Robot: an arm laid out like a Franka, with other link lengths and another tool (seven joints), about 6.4 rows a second.
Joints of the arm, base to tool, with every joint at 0 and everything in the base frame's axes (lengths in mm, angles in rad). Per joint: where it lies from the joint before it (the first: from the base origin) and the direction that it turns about. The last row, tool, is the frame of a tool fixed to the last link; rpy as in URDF.
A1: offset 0 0 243.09 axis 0 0 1
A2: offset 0 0 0 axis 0 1 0
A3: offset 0 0 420.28 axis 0 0 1
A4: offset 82.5 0 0 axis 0 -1 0
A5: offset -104.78 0 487.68 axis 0 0 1
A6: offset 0 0 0 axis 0 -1 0
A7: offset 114.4 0 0 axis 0 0 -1
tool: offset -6 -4 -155.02 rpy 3.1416 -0.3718 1.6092
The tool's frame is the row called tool.
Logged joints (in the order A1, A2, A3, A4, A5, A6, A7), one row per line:
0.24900 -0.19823 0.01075 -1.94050 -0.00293 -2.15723 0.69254
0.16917 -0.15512 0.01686 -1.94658 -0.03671 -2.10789 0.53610
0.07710 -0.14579 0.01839 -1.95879 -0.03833 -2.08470 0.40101
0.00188 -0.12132 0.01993 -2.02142 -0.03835 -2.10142 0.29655
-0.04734 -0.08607 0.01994 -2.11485 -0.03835 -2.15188 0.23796
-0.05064 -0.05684 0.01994 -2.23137 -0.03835 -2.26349 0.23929
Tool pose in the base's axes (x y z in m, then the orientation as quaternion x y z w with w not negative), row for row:
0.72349 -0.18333 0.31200 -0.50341 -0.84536 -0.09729 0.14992
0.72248 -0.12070 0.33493 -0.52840 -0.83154 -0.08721 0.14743
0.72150 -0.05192 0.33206 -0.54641 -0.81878 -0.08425 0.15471
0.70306 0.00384 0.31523 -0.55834 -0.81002 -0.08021 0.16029
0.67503 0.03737 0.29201 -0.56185 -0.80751 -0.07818 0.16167
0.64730 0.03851 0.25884 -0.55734 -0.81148 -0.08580 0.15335
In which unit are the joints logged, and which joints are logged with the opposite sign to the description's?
The joints are logged in radians. Opposite sign: A1, A2, A6, A7.
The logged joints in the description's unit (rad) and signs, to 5 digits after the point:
-0.24900 0.19823 0.01075 -1.94050 -0.00293 2.15723 -0.69254
-0.16917 0.15512 0.01686 -1.94658 -0.03671 2.10789 -0.53610
-0.07710 0.14579 0.01839 -1.95879 -0.03833 2.08470 -0.40101
-0.00188 0.12132 0.01993 -2.02142 -0.03835 2.10142 -0.29655
0.04734 0.08607 0.01994 -2.11485 -0.03835 2.15188 -0.23796
0.05064 0.05684 0.01994 -2.23137 -0.03835 2.26349 -0.23929

